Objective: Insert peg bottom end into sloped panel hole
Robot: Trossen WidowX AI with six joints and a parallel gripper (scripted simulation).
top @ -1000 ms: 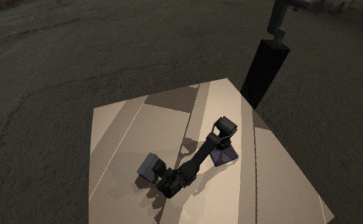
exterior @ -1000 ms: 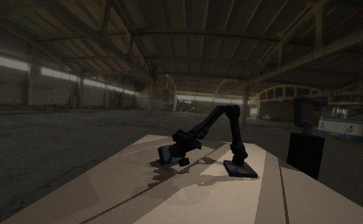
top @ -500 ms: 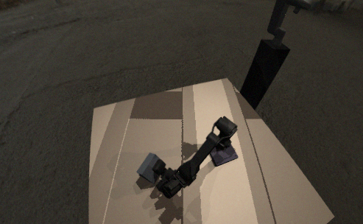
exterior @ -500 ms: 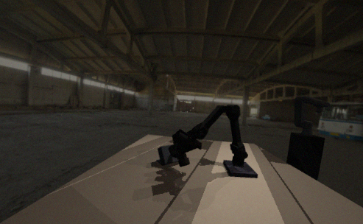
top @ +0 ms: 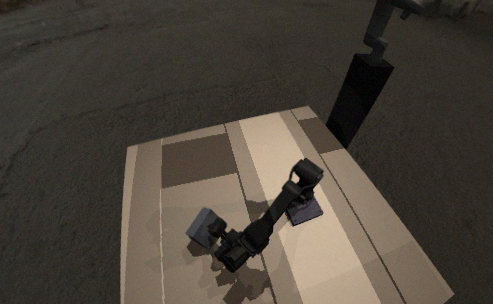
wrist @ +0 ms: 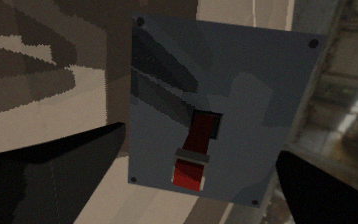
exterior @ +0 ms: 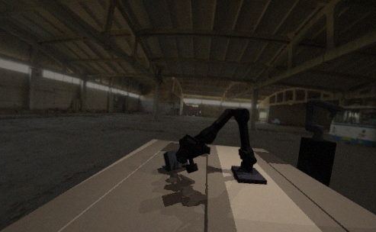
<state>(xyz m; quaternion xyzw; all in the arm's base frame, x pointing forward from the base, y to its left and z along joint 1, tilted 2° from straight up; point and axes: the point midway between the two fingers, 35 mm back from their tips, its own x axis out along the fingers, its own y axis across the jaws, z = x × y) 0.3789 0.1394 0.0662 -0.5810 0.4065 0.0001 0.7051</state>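
My gripper tip is 1 cm past the red square peg. From my gripper tip the other things lie so: panel 4 cm ahead, 3 cm to the right, 3 cm below.
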